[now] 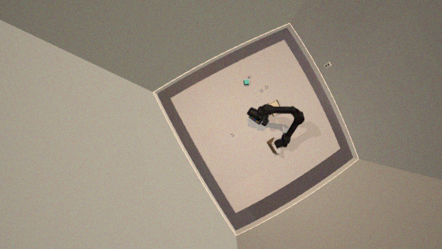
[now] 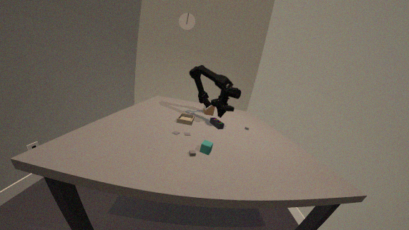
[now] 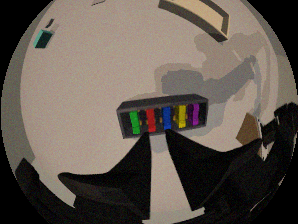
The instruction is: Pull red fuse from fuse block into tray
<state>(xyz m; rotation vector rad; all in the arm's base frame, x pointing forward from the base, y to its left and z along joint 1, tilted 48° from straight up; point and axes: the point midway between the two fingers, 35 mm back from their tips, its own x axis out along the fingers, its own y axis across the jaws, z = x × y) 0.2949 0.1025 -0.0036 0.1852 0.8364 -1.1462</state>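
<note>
Now: the red fuse 5 cm below my gripper tip. Round my gripper tip: teal cube 33 cm ahead, 8 cm to the right, 5 cm below; tan tray 23 cm to the right, 7 cm below.
</note>
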